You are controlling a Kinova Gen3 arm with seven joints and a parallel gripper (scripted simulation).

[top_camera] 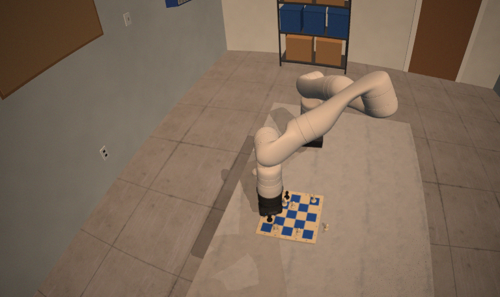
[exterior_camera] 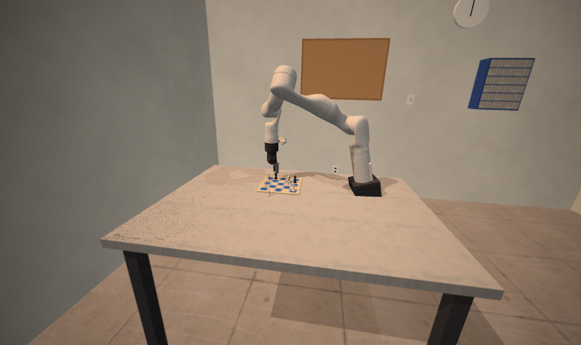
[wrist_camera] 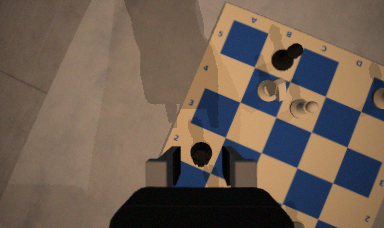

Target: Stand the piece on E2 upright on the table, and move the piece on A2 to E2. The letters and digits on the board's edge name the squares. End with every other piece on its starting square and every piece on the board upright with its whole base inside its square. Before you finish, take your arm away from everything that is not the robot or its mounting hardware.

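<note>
My hand is 50 mm past the chessboard, 70 mm to the right of it and 60 mm above it.
</note>
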